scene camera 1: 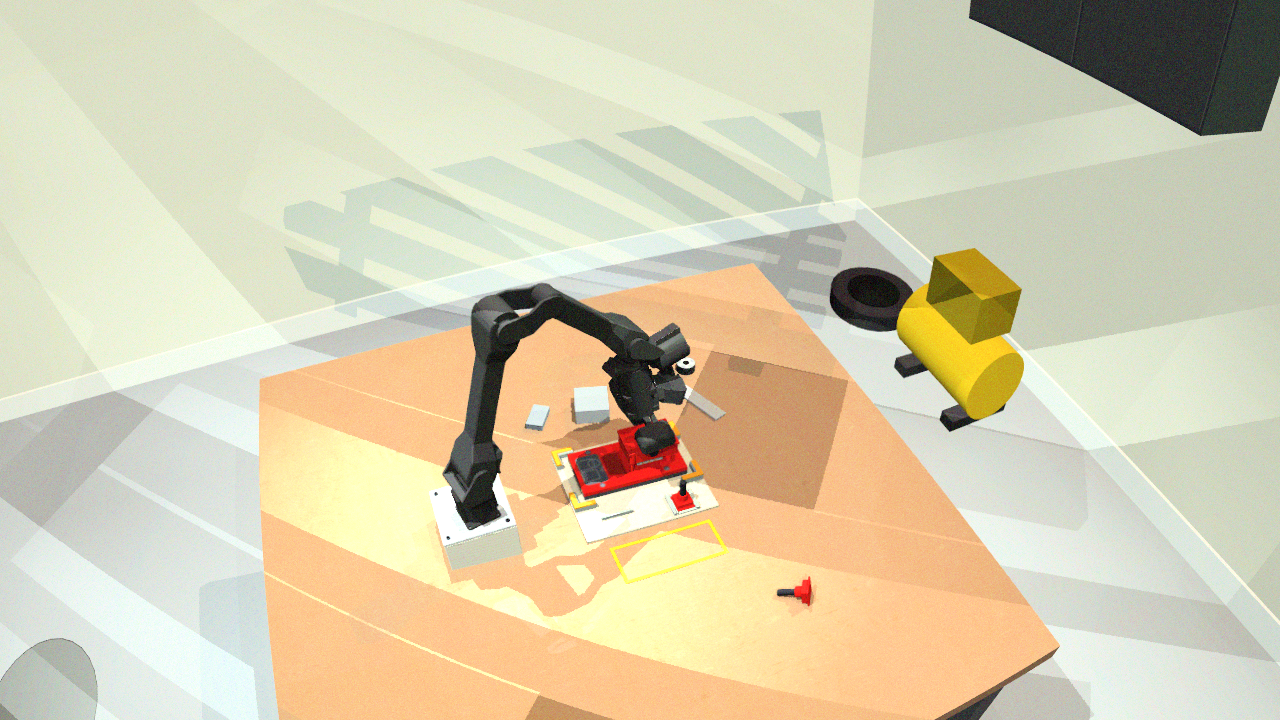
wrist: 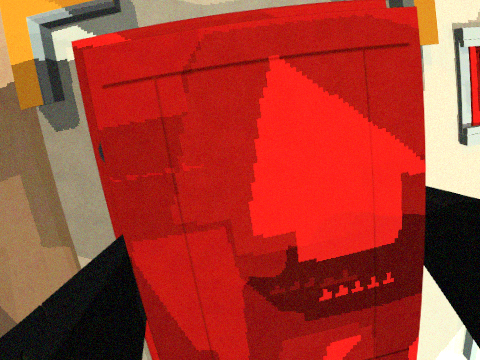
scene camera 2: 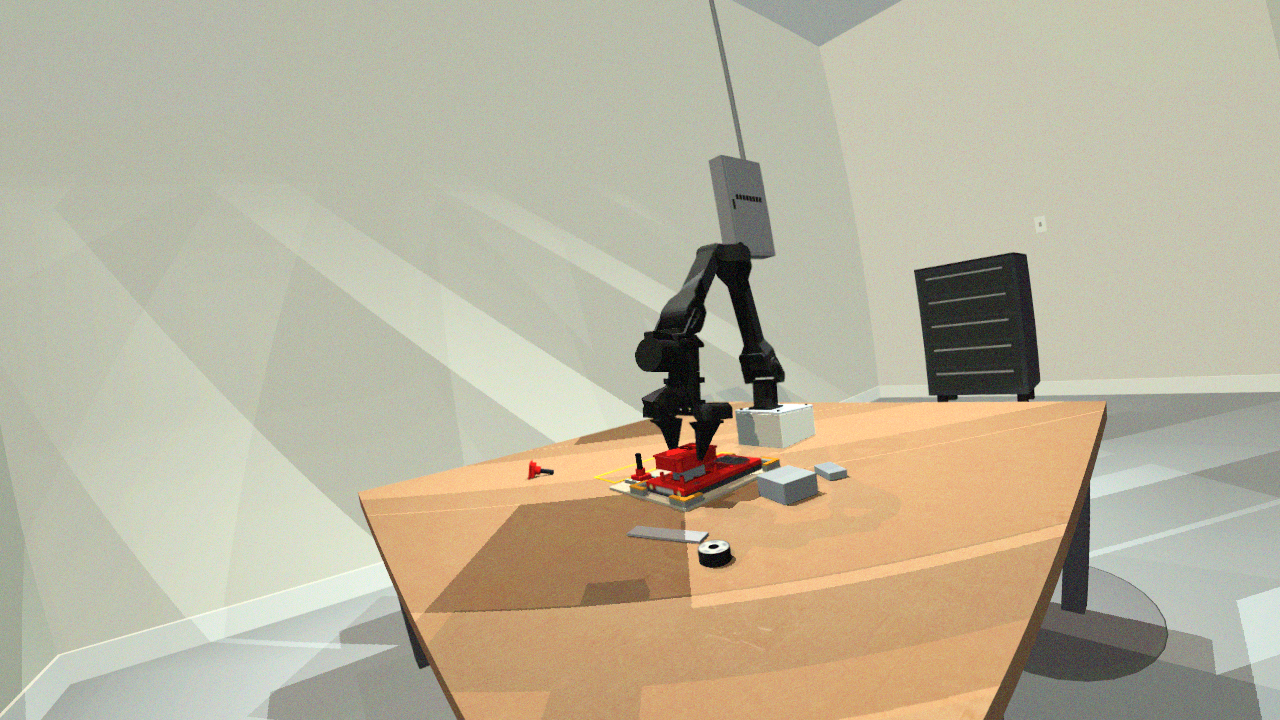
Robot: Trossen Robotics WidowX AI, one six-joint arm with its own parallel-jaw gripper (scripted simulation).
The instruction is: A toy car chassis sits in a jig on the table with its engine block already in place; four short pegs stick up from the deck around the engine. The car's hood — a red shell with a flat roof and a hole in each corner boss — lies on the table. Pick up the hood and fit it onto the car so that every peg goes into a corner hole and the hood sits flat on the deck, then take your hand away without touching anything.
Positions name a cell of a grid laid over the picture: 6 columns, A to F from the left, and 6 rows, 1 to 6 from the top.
Scene:
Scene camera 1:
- my gripper: D4
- red hood: C4, held by my gripper
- white jig: C5
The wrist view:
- my gripper: D4
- red hood: D3
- white jig: A2
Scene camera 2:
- my gripper: D4
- red hood: D4
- grey flat bar: D5
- white jig: C5

